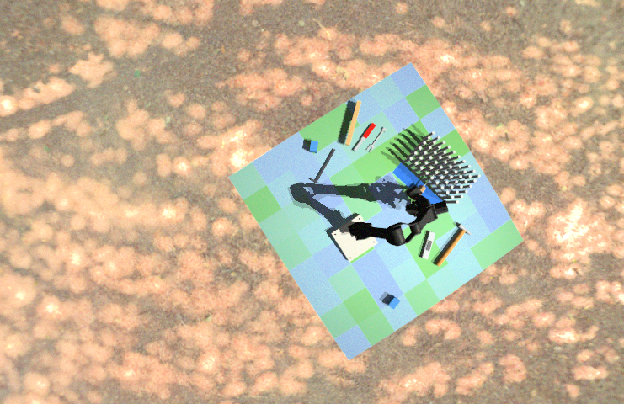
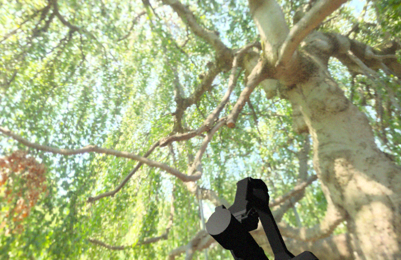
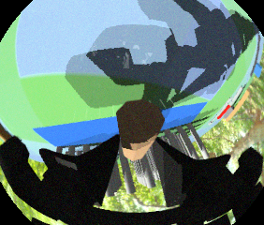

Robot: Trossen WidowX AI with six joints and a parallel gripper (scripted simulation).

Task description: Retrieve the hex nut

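Right now my gripper tip is 40 mm short of the blue taped strip, 20 mm to the right of it and 40 mm above it. Round my gripper tip: grey block 50 mm behind, 310 mm to the right, 20 mm below; then red-handled tool 160 mm behind, 410 mm to the left, 30 mm below.
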